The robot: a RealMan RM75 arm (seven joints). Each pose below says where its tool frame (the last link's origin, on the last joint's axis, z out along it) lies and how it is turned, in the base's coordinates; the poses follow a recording.
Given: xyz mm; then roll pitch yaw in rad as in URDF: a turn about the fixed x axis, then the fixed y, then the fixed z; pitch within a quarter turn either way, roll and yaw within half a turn.
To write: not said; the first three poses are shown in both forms.
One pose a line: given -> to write
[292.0, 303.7, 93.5, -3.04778, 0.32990, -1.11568] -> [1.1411, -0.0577, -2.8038, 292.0, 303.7, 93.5]
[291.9, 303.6, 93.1, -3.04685, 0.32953, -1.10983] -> [1.1356, -0.0586, -2.8040, 291.9, 303.6, 93.1]
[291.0, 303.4, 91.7, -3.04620, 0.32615, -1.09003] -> [1.1164, -0.0631, -2.8080, 291.0, 303.4, 91.7]
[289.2, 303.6, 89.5, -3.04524, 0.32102, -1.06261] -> [1.0896, -0.0688, -2.8138, 289.2, 303.6, 89.5]
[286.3, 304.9, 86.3, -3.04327, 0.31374, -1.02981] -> [1.0573, -0.0741, -2.8215, 286.3, 304.9, 86.3]
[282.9, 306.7, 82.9, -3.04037, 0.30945, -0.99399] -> [1.0226, -0.0806, -2.8263, 282.9, 306.7, 82.9]
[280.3, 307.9, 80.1, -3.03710, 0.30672, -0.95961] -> [0.9895, -0.0870, -2.8296, 280.3, 307.9, 80.1]
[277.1, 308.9, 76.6, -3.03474, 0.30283, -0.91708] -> [0.9482, -0.0958, -2.8352, 277.1, 308.9, 76.6]
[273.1, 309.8, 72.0, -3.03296, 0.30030, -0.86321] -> [0.8962, -0.1090, -2.8414, 273.1, 309.8, 72.0]
